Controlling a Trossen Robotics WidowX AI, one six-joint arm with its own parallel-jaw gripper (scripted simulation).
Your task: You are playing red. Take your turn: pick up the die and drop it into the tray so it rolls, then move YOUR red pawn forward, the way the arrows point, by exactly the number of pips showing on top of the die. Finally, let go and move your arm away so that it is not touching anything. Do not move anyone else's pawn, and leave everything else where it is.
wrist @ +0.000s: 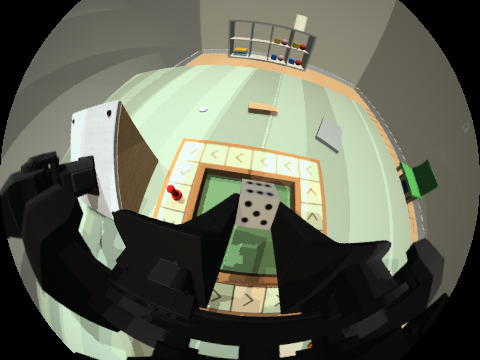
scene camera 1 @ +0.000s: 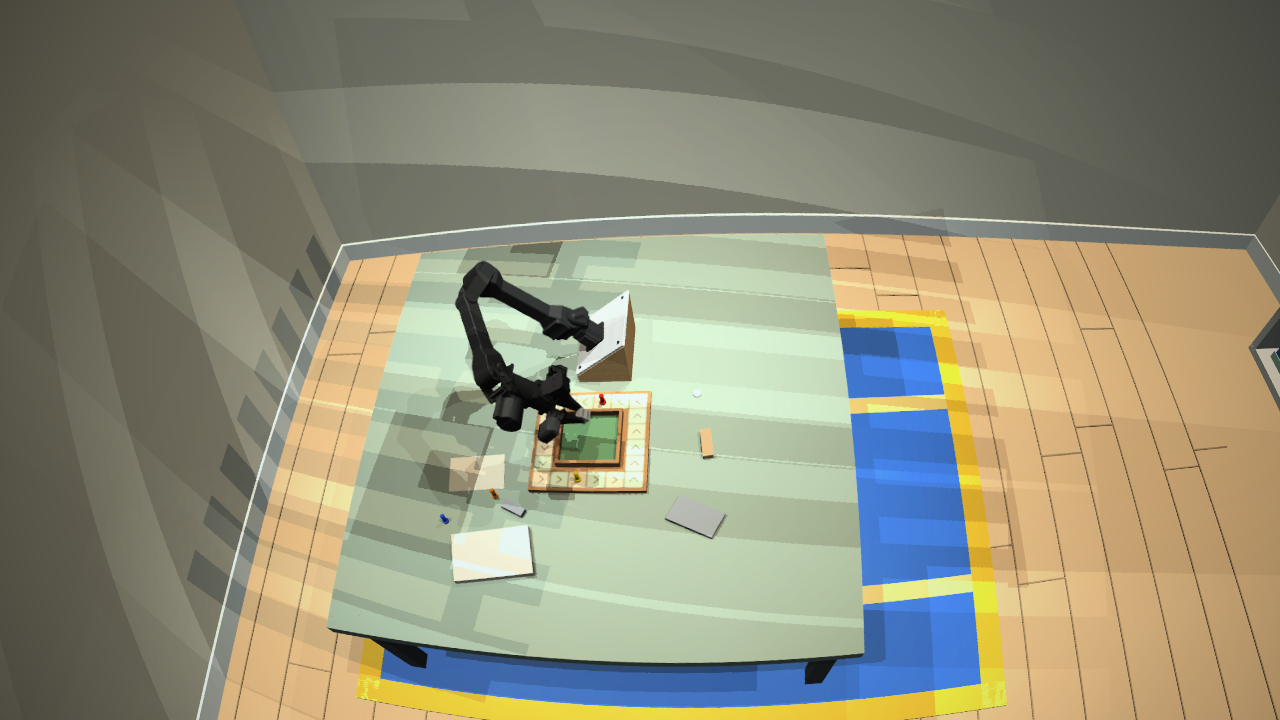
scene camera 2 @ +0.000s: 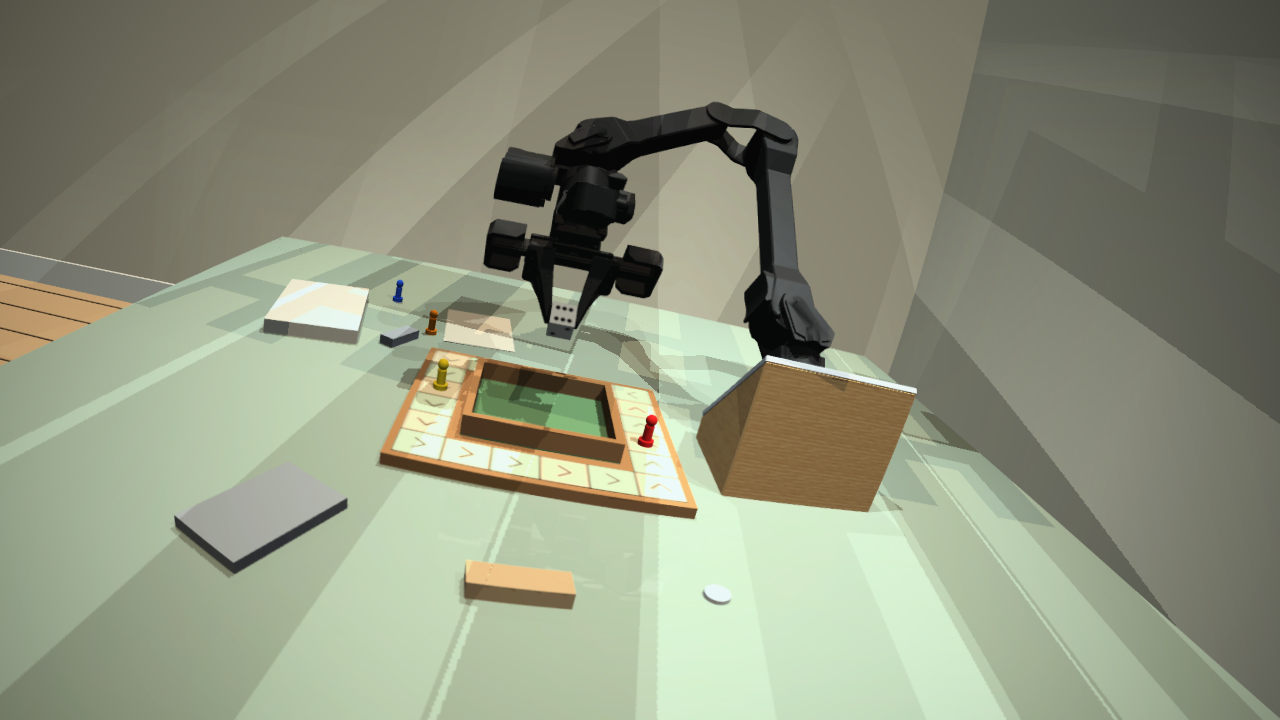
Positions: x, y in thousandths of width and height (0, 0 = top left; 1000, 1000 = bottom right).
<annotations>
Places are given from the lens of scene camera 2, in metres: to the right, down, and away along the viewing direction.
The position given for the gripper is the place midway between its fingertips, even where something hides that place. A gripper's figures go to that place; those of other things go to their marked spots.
gripper (scene camera 2: 439, 451): -0.08, -0.04, 0.66
white slab (scene camera 2: 252, 433): -0.42, -0.06, 0.80
grey slab (scene camera 2: 186, 733): -0.28, 0.12, 0.38
tan block (scene camera 2: 378, 808): -0.10, 0.15, 0.41
white sheet (scene camera 2: 363, 456): -0.25, -0.04, 0.93
The marked spots on the white sheet and the grey slab are 0.58 m apart.
</annotations>
